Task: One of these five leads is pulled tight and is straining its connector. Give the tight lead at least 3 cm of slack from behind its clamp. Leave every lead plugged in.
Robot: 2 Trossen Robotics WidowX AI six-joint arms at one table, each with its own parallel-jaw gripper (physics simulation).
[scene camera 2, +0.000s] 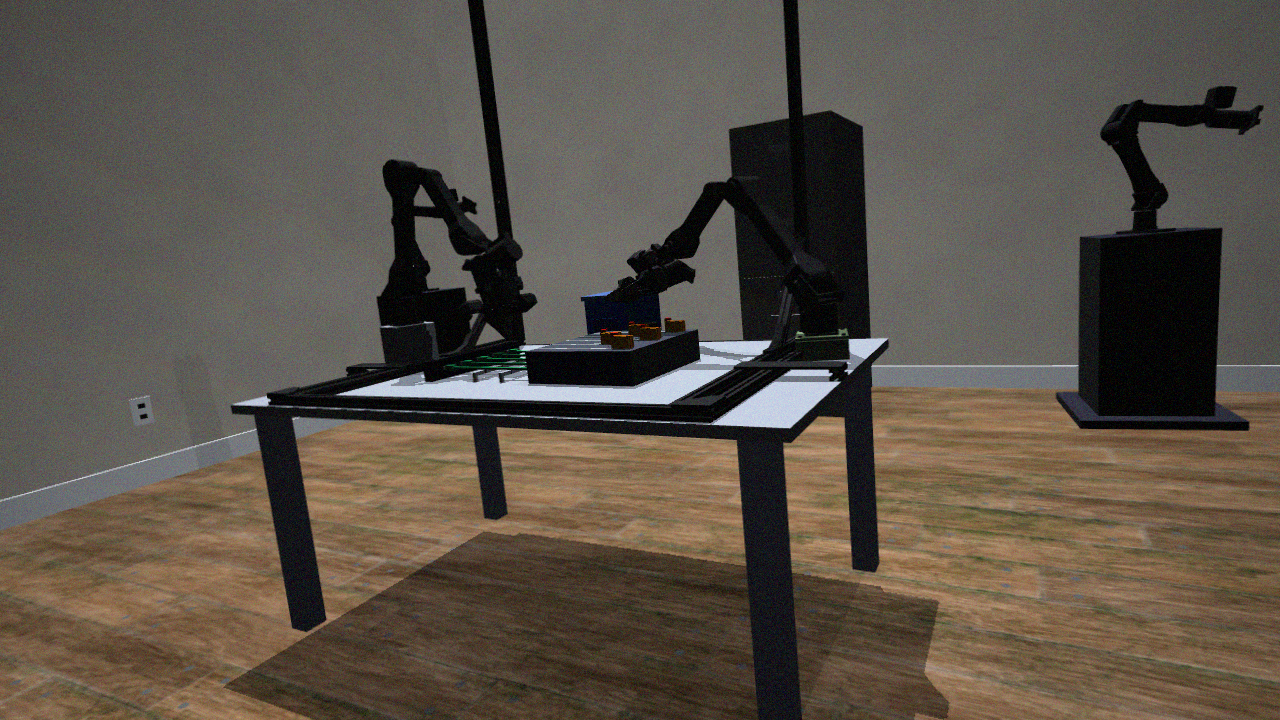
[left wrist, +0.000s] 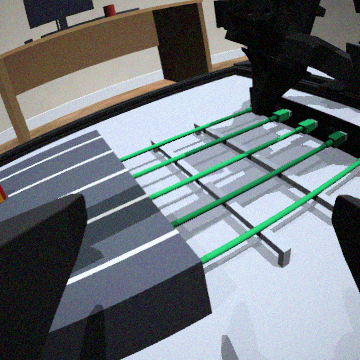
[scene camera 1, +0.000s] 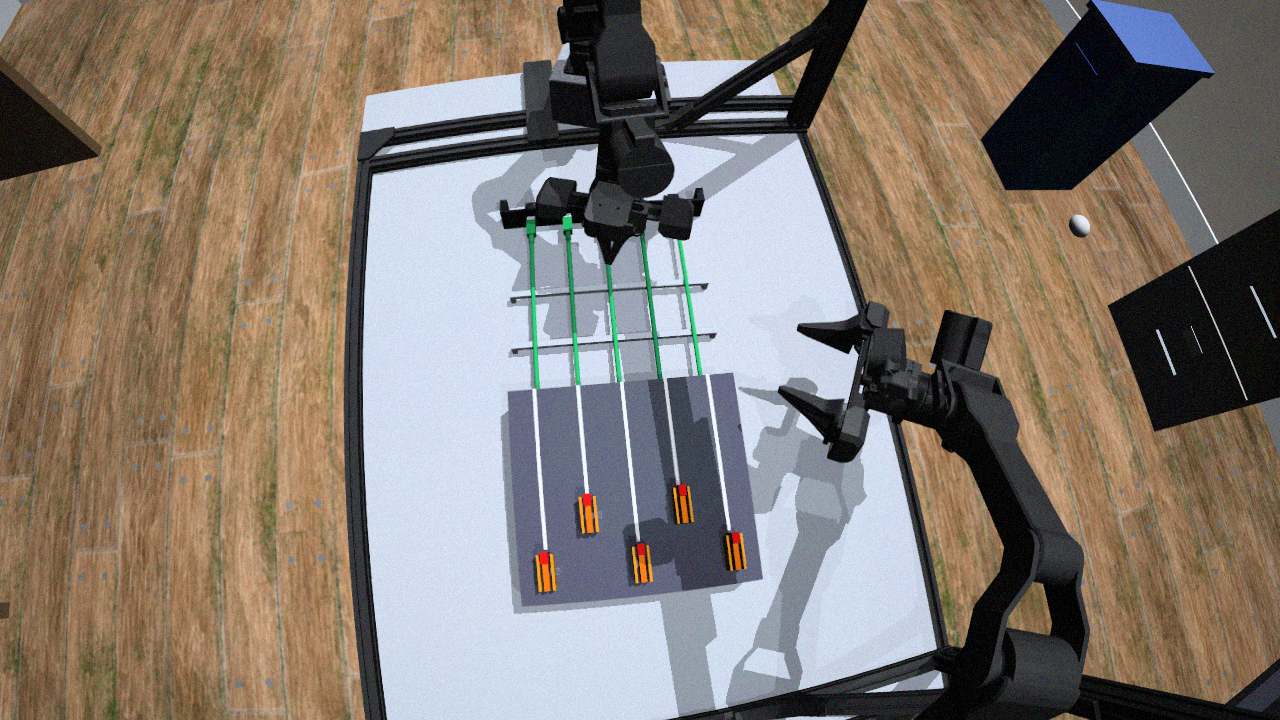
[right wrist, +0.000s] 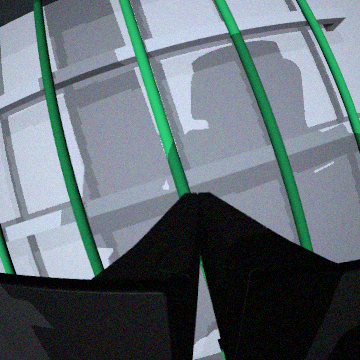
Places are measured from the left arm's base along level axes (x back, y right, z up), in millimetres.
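Pixels of known places: left gripper, fingertip midpoint: point(scene camera 2: 613, 295) point(left wrist: 214, 208) point(scene camera 1: 788, 356); right gripper, fingertip midpoint: point(scene camera 2: 510, 340) point(left wrist: 255, 113) point(scene camera 1: 608, 262) point(right wrist: 196, 205); left arm's base, origin of the base link: point(scene camera 2: 821, 333); right arm's base, origin of the base link: point(scene camera 2: 406, 324).
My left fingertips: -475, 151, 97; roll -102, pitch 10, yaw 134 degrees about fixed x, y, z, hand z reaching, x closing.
For each thing: its middle in the pictures, then the offset to it from my left fingertips, as dx, dy, dz. "spot": a spot on its surface instead. Level surfaces: height alone.
- black socket bar, surface spot: point(scene camera 1: 513, 215) spot: -359, -218, -109
- front left clamp, body centre: point(scene camera 1: 547, 572) point(scene camera 2: 622, 346) +112, -335, -75
- grey block, body centre: point(left wrist: 25, 245) point(scene camera 1: 631, 489) point(scene camera 2: 615, 355) +57, -208, -111
- upper rail, surface spot: point(scene camera 1: 590, 292) spot: -210, -156, -127
- lower rail, surface spot: point(scene camera 1: 590, 344) spot: -140, -183, -128
- white table, its level: dz -144
Several leads, among them the middle lead point(scene camera 1: 614, 331) point(left wrist: 220, 166) point(right wrist: 156, 114), run nearly straight, green then white, from a black socket bar point(scene camera 1: 513, 215) to orange clamps with red tops, such as the front left clamp point(scene camera 1: 545, 574), on a grey block point(scene camera 1: 559, 465) point(scene camera 2: 581, 365) point(left wrist: 155, 317). Which lead is tight I cannot tell. Green plugs sit at the bar; my right arm hides some in scene camera 1. My right gripper point(scene camera 1: 611, 260) point(right wrist: 196, 205) is shut and empty, fingertips over the middle lead; contact is unclear. My left gripper point(scene camera 1: 791, 359) point(left wrist: 214, 208) is open and empty, right of the block.
Two thin cross rails, the upper rail point(scene camera 1: 590, 294) and the lower rail point(scene camera 1: 590, 345), lie under the green spans between bar and block. A black frame point(scene camera 1: 355, 429) edges the white table point(scene camera 1: 429, 501). My right arm reaches over the socket bar from the back.
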